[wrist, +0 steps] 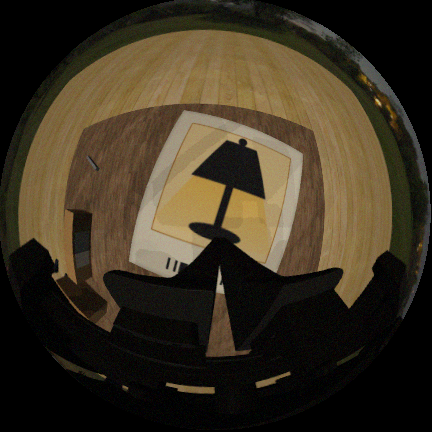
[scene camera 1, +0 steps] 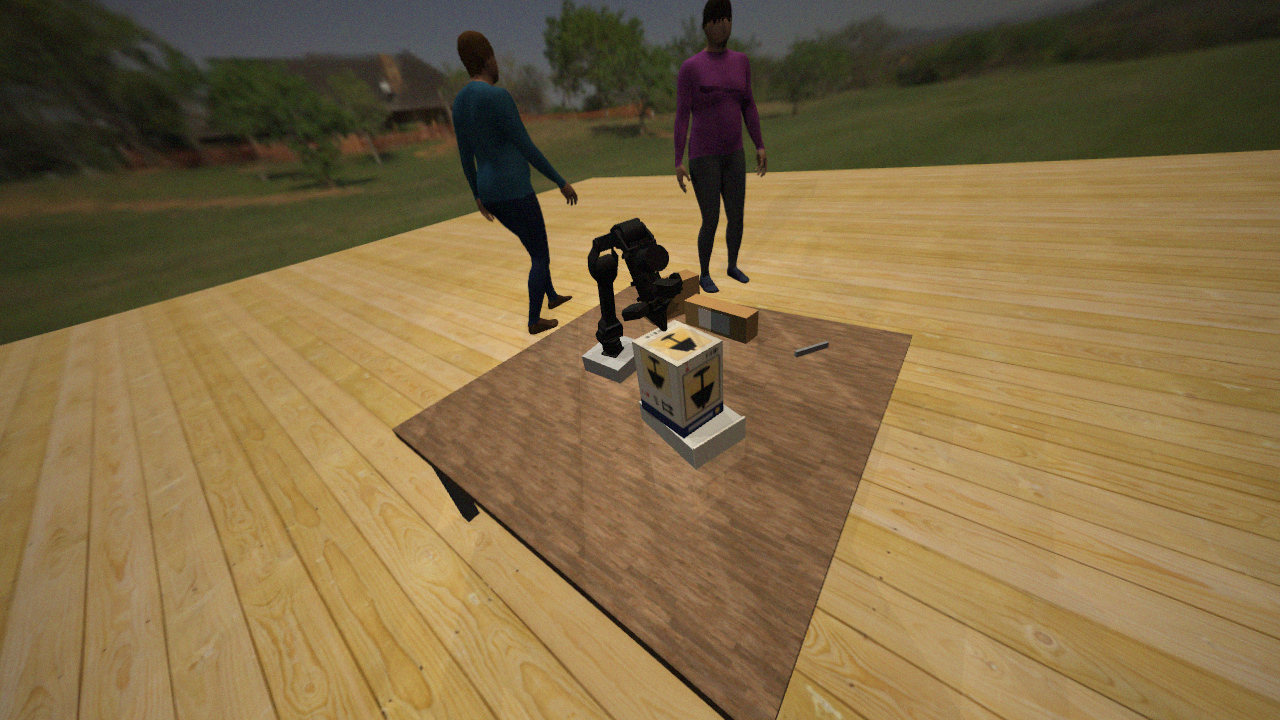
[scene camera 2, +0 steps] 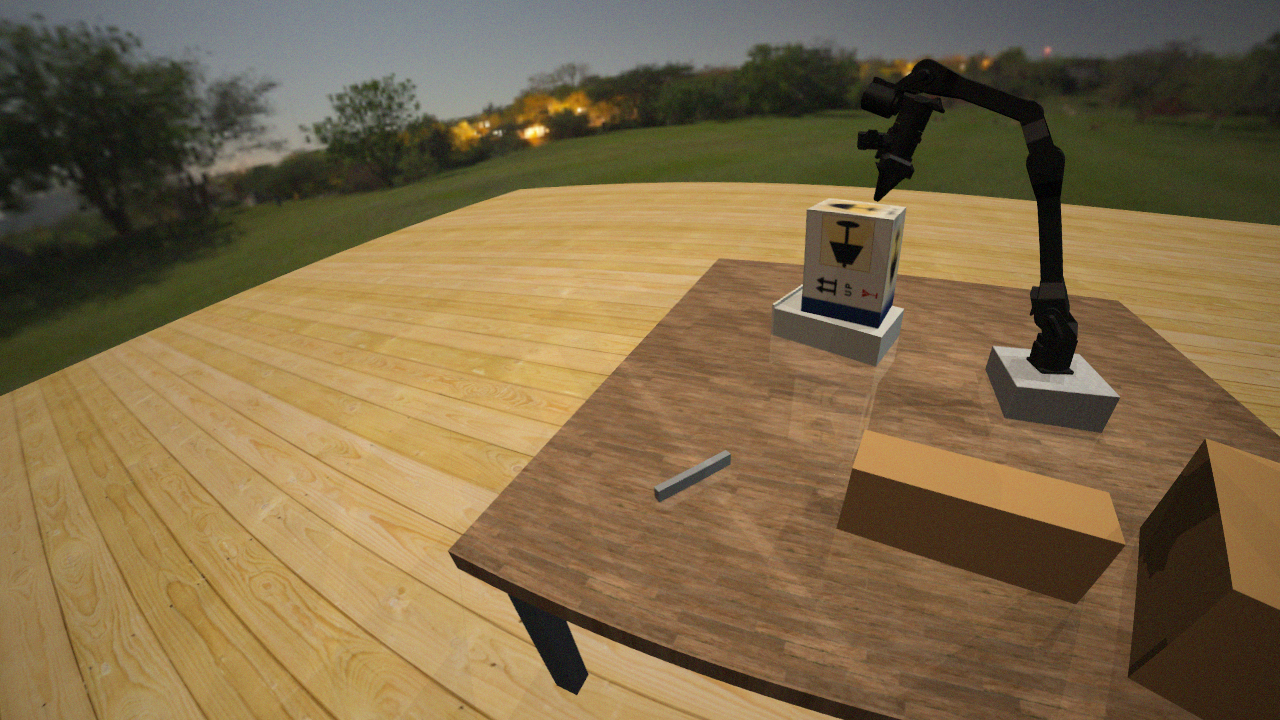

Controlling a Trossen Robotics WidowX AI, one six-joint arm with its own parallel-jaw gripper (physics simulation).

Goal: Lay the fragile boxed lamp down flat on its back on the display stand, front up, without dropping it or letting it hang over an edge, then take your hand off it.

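Pixels of known places: gripper, fingertip midpoint: [wrist: 218, 242] [scene camera 1: 665, 330] [scene camera 2: 875, 200]; arm's base at its link origin: [scene camera 1: 612, 351] [scene camera 2: 1049, 366].
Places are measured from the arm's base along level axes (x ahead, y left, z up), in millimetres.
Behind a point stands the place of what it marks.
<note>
The white lamp box [scene camera 1: 680, 380] @[x 421, y -314, z 188 mm] [scene camera 2: 848, 268] @[x 391, y -142, z 120 mm] [wrist: 170, 200] @[x 374, y -166, z 230 mm] rests with its underside level on the light grey display stand [scene camera 1: 718, 440] @[x 498, y -279, z -12 mm] [scene camera 2: 827, 338] @[x 421, y -127, z -34 mm]. Its upward face shows a large lamp picture and a barcode. The side faces show lamps with the shade downward, a dark blue band along the bottom and, in scene camera 2, sideways arrows and "UP". Bare stand shows beside the box; part of its bottom edge is hidden in each scene view. My gripper [scene camera 1: 664, 327] @[x 336, y -204, z 248 mm] [scene camera 2: 878, 197] @[x 336, y -204, z 248 mm] [wrist: 218, 242] @[x 336, y -204, z 248 mm] is shut and empty, tips down, close above the box's top; whether it touches is unclear.
A long cardboard box [scene camera 1: 726, 319] @[x 329, y 313, z 15 mm] [scene camera 2: 980, 519] @[x 290, y 410, z 23 mm] and another cardboard box [scene camera 1: 688, 284] @[x 102, y 490, z 67 mm] [scene camera 2: 1253, 546] @[x 77, y 492, z 94 mm] stand on the brown table [scene camera 1: 554, 447] @[x 49, y -427, z -66 mm] [scene camera 2: 742, 394] @[x 591, y 63, z -66 mm]. A grey bar [scene camera 1: 811, 349] @[x 642, y 290, z -51 mm] [scene camera 2: 692, 475] @[x 642, y 308, z -46 mm] [wrist: 93, 163] @[x 626, y 274, z -47 mm] lies there too. Two people stand behind the table in scene camera 1.
</note>
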